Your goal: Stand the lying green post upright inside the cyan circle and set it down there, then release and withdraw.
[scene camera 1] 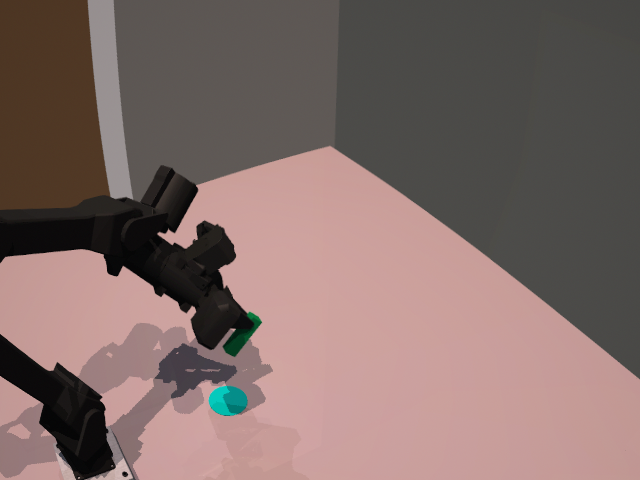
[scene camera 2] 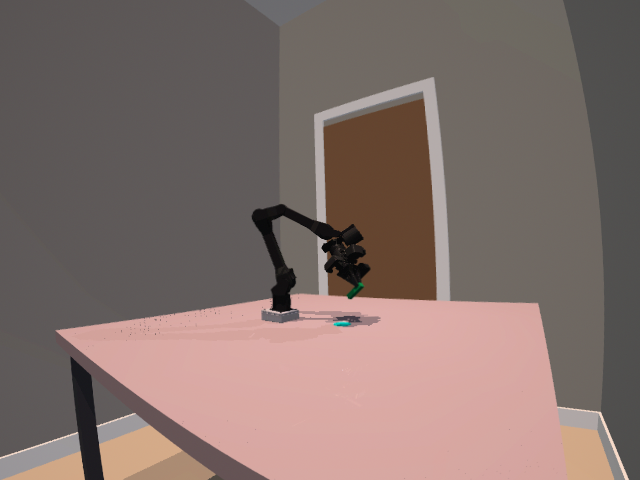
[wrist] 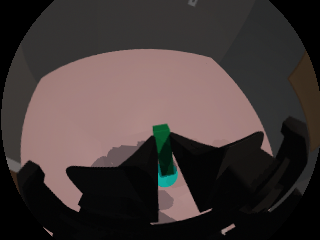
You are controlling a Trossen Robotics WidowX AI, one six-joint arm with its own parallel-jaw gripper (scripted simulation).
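Note:
There's a green post (wrist: pixel 161 132), and it's my gripper (scene camera 1: pixel 250 322) (scene camera 2: pixel 359 286) (wrist: pixel 162 137) that's carrying it. I can see a cyan circle (scene camera 1: pixel 227 400) too.

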